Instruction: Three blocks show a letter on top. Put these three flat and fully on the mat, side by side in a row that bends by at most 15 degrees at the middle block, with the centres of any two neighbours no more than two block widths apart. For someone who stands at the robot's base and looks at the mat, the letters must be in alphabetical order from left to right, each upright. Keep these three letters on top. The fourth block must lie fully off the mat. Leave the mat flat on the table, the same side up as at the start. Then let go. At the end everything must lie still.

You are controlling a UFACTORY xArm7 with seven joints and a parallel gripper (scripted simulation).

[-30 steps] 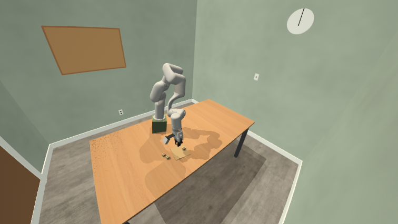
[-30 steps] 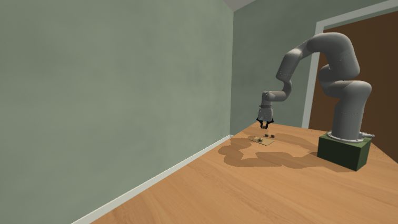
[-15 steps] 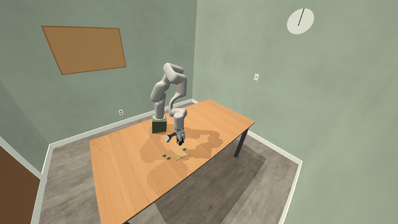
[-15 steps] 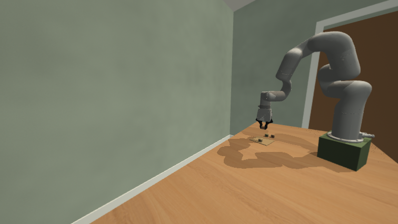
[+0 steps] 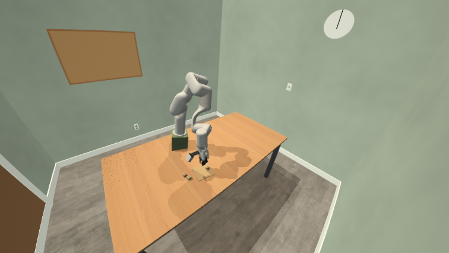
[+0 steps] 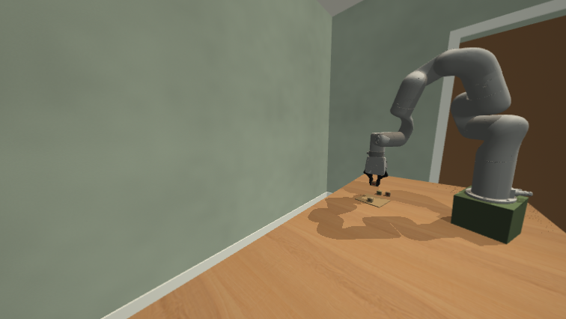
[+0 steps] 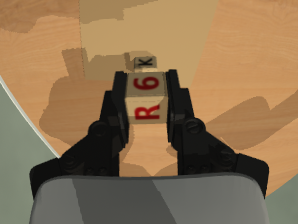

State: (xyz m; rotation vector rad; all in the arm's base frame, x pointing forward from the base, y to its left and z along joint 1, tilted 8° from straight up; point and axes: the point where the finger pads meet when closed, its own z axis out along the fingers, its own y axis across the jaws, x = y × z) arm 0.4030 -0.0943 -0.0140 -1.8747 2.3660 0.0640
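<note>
Now: hand 110 mm above the tan mat. From my hand the other things lie so: green-topped block: 120 mm to the right, 100 mm below, 30 mm behind.
</note>
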